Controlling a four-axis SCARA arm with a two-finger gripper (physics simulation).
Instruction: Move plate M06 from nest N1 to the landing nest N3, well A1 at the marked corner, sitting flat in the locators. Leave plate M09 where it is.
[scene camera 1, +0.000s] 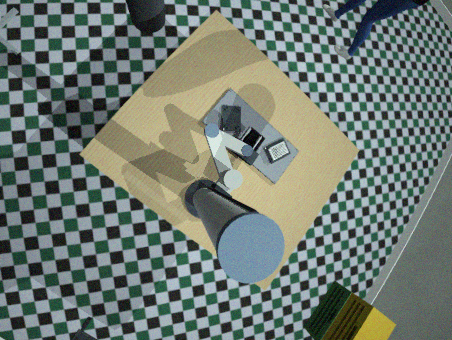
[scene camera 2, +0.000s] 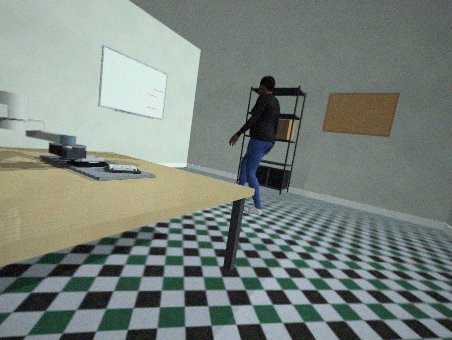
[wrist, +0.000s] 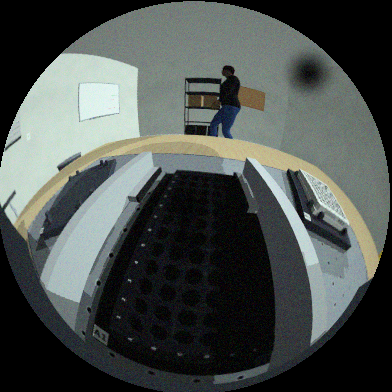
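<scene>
The black plate M06 (scene camera 1: 254, 136) (wrist: 170, 280) lies on the middle nest. In the wrist view it spreads below the camera, with an A1 label (wrist: 100, 334) at its near left corner. My gripper (scene camera 1: 252, 140) (wrist: 196, 162) is shut and empty, over the plate; its two light fingers stand apart, one over each long side. Whether the pads touch the plate cannot be told. A dark nest without a plate (scene camera 1: 231, 118) (wrist: 80, 192), which looks like N3, is on the left. The white plate M09 (scene camera 1: 278, 150) (scene camera 2: 122, 168) (wrist: 322, 197) sits in the right nest.
The nests stand on a grey deck (scene camera 1: 275, 175) (scene camera 2: 142, 175) on the wooden table (scene camera 1: 320, 150) (scene camera 2: 190, 190). The arm's column (scene camera 1: 251, 248) rises near one table corner. A person (scene camera 2: 260, 120) (wrist: 229, 100) stands beyond the table by a shelf rack (scene camera 2: 296, 130).
</scene>
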